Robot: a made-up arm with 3 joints. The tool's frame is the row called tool. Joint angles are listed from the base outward. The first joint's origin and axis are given. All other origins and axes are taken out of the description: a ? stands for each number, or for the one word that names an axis. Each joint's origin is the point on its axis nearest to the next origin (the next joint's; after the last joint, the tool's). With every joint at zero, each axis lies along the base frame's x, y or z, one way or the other. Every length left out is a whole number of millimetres.
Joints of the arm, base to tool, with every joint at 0 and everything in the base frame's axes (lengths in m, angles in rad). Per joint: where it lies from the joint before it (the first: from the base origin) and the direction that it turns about. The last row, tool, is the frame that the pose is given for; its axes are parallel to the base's.
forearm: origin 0 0 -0.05 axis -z
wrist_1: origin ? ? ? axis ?
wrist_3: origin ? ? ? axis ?
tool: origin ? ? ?
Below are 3 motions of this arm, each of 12 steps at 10 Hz.
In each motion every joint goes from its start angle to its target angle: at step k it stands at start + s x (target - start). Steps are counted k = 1, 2, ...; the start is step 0. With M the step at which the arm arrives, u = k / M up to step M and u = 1 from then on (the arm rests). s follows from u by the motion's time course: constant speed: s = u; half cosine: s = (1 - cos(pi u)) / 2; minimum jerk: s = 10 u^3 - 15 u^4 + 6 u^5.
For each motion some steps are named. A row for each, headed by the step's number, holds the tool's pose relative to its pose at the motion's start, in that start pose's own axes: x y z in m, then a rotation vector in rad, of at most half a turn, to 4 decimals.
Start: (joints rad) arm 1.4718 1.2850 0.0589
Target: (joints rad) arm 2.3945 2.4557 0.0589
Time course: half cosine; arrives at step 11
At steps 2, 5, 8, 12:
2: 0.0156 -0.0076 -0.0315 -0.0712 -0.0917 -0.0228
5: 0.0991 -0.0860 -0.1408 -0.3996 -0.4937 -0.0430
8: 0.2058 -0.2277 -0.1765 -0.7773 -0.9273 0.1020
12: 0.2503 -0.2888 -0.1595 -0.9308 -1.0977 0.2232

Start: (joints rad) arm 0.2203 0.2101 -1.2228
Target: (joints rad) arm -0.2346 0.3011 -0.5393
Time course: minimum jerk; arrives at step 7
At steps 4, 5, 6, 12:
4: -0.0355 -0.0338 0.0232 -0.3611 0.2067 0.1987
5: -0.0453 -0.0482 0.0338 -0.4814 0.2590 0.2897
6: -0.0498 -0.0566 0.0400 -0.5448 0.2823 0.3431
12: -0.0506 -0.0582 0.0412 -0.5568 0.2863 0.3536

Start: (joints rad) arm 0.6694 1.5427 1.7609
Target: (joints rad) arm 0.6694 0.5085 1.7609
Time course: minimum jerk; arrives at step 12
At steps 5, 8, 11, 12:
5: -0.0377 -0.0843 -0.0162 0.0000 -0.0677 0.3520
8: -0.0384 -0.2017 -0.0388 0.0000 -0.1544 0.8024
11: -0.0204 -0.2533 -0.0487 0.0000 -0.1944 1.0104
12: -0.0198 -0.2546 -0.0490 0.0000 -0.1954 1.0156

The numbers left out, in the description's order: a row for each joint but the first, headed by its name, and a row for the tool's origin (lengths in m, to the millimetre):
wrist_1: xyz 0.045 0.113 0, axis -y
wrist_3: xyz -0.218 0 -0.098, axis -x
tool: xyz 0 0.054 -0.021

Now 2 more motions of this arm.
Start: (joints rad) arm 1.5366 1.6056 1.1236
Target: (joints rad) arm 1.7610 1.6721 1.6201
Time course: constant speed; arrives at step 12
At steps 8, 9, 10, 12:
8: 0.0066 -0.0045 -0.0558 -0.4803 -0.0207 -0.0405
9: 0.0075 -0.0062 -0.0624 -0.5403 -0.0228 -0.0460
10: 0.0083 -0.0081 -0.0688 -0.6003 -0.0248 -0.0516
12: 0.0100 -0.0126 -0.0811 -0.7202 -0.0286 -0.0631

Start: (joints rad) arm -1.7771 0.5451 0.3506
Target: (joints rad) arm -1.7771 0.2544 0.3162
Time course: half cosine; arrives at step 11
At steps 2, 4, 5, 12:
2: -0.0031 -0.0017 0.0049 0.0027 0.0217 0.0079
4: -0.0107 -0.0063 0.0184 0.0100 0.0799 0.0288
5: -0.0152 -0.0094 0.0272 0.0147 0.1174 0.0420
12: -0.0295 -0.0227 0.0659 0.0342 0.2747 0.0951

